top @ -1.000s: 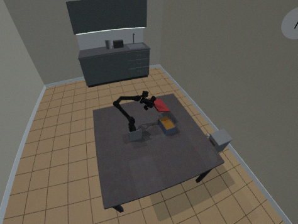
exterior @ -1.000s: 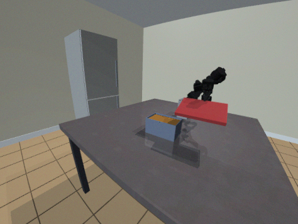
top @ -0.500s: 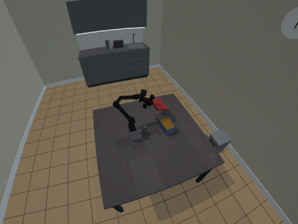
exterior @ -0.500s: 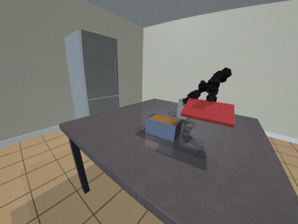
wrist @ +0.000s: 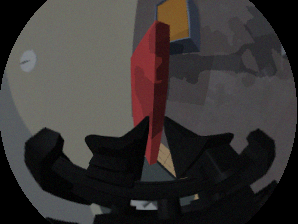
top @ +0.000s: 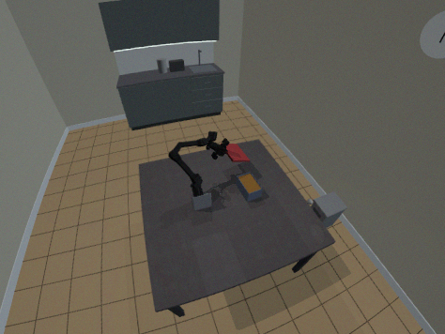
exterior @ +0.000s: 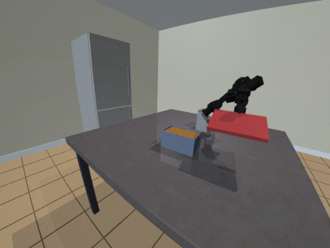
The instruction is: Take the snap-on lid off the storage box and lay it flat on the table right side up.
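My gripper tip is 7 cm short of the lid and 2 cm above it. The rest, counted from my gripper tip: blue-grey storage box (27 cm to the right, 18 cm below, 8 cm ahead).
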